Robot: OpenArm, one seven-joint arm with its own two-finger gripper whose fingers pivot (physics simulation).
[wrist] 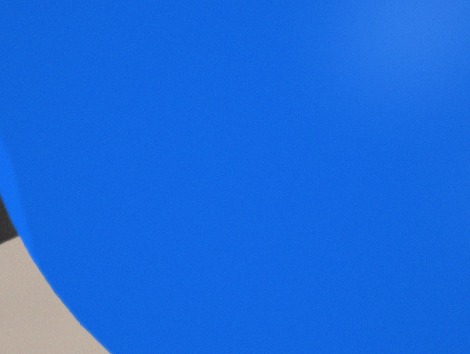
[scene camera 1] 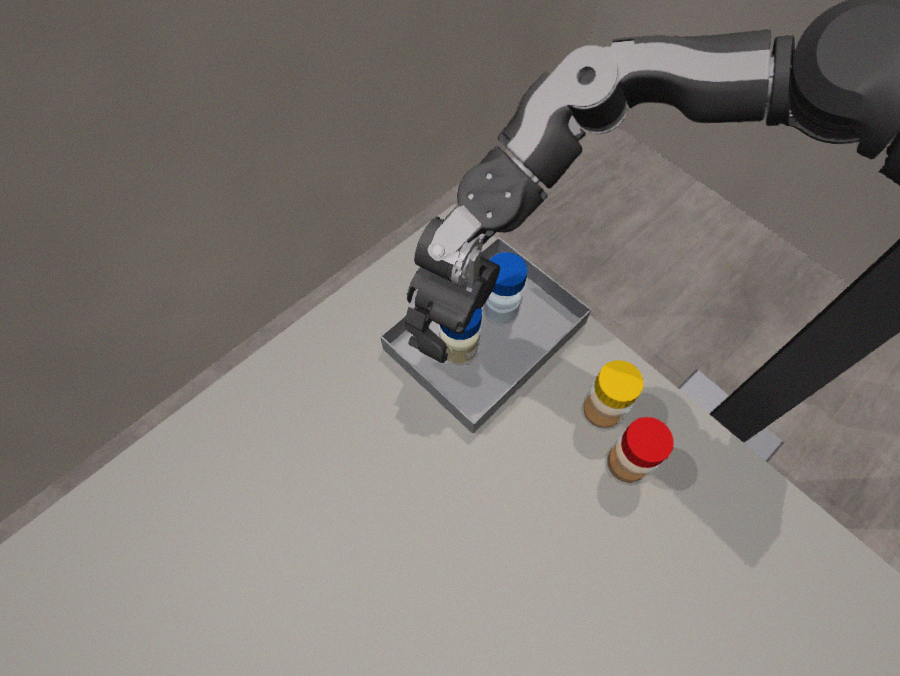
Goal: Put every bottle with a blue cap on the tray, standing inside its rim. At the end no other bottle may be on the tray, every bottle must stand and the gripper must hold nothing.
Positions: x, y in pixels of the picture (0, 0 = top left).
Labels:
A grey tray shows in scene camera 1 [508, 356]. A yellow-capped bottle shows in scene camera 1 [619, 383]; in the wrist view it is out of frame. A red-capped bottle shows in scene camera 1 [647, 442]; in the wrist view it is out of frame.

